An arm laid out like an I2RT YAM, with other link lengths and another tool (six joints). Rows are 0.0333 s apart.
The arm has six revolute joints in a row. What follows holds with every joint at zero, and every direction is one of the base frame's.
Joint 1 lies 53.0 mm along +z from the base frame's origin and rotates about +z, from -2.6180 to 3.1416 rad.
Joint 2 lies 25.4 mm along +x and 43.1 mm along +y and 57.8 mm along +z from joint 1 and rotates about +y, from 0.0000 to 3.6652 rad.
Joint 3 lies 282.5 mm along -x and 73.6 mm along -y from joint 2 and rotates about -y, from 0.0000 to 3.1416 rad.
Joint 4 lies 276.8 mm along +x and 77.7 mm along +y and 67.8 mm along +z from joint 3 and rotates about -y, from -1.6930 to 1.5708 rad.
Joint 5 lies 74.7 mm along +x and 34.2 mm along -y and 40.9 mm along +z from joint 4 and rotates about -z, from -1.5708 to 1.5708 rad.
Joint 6 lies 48.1 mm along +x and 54.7 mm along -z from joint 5 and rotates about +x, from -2.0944 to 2.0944 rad.
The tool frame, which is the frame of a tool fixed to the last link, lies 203.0 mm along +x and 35.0 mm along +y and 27.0 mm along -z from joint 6; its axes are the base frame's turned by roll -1.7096, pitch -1.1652 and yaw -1.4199 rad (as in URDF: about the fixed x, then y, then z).
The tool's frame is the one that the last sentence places.
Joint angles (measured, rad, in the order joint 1, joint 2, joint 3, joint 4, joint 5, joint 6), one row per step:
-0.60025 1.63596 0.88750 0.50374 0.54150 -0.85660
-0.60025 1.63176 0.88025 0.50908 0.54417 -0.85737
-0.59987 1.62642 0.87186 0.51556 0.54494 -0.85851
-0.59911 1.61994 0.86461 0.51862 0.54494 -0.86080
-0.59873 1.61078 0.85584 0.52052 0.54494 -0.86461
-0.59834 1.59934 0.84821 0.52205 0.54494 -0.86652
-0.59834 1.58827 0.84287 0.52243 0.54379 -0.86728
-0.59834 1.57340 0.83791 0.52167 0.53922 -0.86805
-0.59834 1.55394 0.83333 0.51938 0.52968 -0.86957
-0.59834 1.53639 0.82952 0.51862 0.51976 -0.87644
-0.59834 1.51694 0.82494 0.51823 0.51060 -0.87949
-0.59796 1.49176 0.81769 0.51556 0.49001 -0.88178
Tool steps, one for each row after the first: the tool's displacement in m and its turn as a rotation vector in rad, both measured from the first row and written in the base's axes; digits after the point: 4 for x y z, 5 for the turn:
-0.0017 0.0004 0.0000 -0.00213 -0.00084 -0.00243
-0.0030 0.0013 0.0003 -0.00466 -0.00254 -0.00257
-0.0042 0.0025 0.0008 -0.00685 -0.00239 -0.00134
-0.0060 0.0039 0.0017 -0.00965 -0.00087 -0.00019
-0.0076 0.0051 0.0042 -0.01341 -0.00357 0.00056
-0.0087 0.0061 0.0073 -0.01694 -0.00809 0.00180
-0.0092 0.0076 0.0122 -0.02157 -0.01555 0.00636
-0.0088 0.0098 0.0191 -0.02762 -0.02578 0.01590
-0.0082 0.0117 0.0258 -0.03613 -0.03154 0.02682
-0.0080 0.0138 0.0332 -0.04422 -0.04179 0.03625
-0.0061 0.0182 0.0412 -0.05081 -0.05463 0.05713

